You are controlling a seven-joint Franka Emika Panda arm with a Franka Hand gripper.
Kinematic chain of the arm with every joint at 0, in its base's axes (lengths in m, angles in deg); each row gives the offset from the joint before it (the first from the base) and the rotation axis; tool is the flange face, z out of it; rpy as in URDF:
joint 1: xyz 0 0 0.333 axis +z
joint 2: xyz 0 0 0 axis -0.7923 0.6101 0
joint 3: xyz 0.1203 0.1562 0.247 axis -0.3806 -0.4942 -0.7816
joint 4: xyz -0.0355 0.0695 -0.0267 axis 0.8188 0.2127 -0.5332
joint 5: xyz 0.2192 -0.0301 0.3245 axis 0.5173 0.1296 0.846
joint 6: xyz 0 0 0 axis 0.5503 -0.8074 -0.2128
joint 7: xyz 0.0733 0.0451 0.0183 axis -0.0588 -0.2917 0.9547
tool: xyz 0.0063 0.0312 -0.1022 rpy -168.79 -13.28 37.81
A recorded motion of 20 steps. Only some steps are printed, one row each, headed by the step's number.
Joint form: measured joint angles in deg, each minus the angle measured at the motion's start. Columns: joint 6, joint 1, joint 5, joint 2, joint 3, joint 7, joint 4.
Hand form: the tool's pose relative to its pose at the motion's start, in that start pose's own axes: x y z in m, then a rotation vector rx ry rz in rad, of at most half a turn. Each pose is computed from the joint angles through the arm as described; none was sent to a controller.
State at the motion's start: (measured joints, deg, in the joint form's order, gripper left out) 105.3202 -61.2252 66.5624 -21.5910 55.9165 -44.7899 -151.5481
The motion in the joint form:
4: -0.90 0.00 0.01 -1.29 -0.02 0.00 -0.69
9: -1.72 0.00 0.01 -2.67 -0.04 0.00 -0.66
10: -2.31 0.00 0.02 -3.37 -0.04 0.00 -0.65
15: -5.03 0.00 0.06 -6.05 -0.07 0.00 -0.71
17: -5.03 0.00 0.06 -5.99 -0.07 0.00 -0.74
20: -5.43 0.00 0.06 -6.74 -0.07 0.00 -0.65
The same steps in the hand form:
4: -0.0031 0.0022 -0.0064 -0.0040 -0.0035 -0.0005
9: -0.0024 0.0013 -0.0183 0.0015 0.0052 -0.0011
10: -0.0023 0.0012 -0.0241 0.0024 0.0072 -0.0011
15: -0.0039 0.0020 -0.0447 -0.0003 0.0069 -0.0015
17: -0.0041 0.0021 -0.0439 -0.0012 0.0057 -0.0015
20: -0.0036 0.0017 -0.0510 0.0031 0.0121 -0.0016

